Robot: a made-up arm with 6 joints.
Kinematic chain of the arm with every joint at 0, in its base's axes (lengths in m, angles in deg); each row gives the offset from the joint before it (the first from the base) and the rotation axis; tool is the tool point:
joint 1: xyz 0 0 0.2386 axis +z
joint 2: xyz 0 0 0 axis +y
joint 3: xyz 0 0 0.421 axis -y
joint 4: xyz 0 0 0 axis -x
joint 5: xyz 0.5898 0 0 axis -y
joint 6: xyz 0 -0.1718 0 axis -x
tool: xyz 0 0 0
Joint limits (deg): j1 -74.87..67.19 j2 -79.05..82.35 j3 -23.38..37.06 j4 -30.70..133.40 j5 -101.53..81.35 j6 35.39..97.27
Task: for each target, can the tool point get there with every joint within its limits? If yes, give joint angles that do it. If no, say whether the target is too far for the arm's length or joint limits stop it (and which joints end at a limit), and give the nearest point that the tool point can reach.
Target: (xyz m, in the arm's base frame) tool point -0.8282 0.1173 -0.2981
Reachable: no: joint limits stop it (at a limit: joint 1, joint 2, joint 3, joint 4) | nearest point -0.0975 -0.2055 -0.2493 | short by 0.800 m
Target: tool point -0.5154 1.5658 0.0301
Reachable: no: too far | nearest point 0.2587 0.9196 0.0797 | short by 1.010 m
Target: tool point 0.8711 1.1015 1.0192
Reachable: no: too far | nearest point 0.5338 0.6750 0.7169 | short by 0.622 m
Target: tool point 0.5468 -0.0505 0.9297
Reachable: yes | joints -6.94 -0.35 9.57 95.33 -37.18 91.05
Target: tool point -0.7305 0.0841 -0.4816
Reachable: no: joint limits stop it (at a limit: joint 1, joint 2, joint 3, joint 4) | nearest point -0.0975 -0.2055 -0.2493 | short by 0.734 m
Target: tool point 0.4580 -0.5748 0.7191
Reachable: yes | joints -38.15 18.00 22.84 10.21 65.10 60.12
